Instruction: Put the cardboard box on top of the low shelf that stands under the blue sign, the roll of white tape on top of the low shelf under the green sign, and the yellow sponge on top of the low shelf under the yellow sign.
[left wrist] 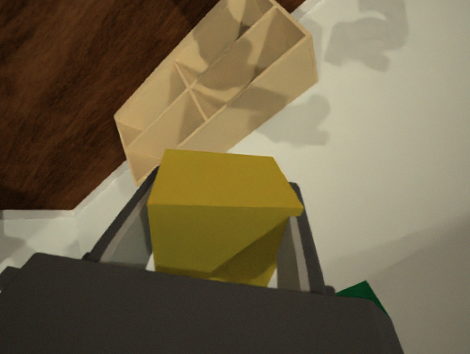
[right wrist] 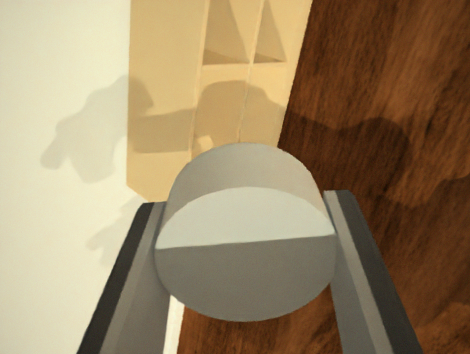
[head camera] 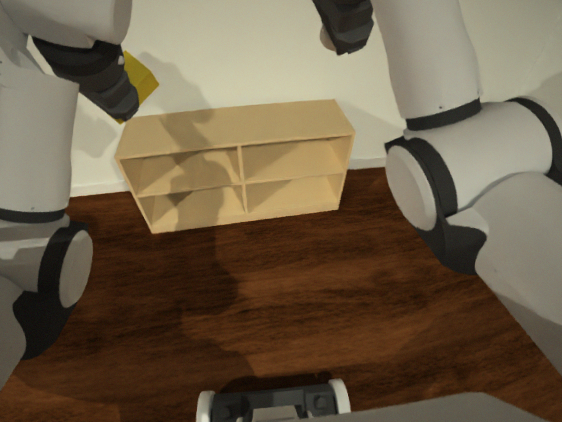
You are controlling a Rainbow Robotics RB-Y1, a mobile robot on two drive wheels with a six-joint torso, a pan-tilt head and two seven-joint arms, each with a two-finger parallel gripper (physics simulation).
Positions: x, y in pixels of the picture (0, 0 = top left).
Scene:
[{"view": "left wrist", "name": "left gripper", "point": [225, 186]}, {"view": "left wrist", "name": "yellow sponge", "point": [220, 216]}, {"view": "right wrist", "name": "right gripper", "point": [245, 216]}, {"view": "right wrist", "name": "roll of white tape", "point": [245, 236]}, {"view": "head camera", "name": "left gripper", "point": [111, 104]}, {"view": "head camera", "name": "right gripper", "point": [334, 36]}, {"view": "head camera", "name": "yellow sponge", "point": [141, 77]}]

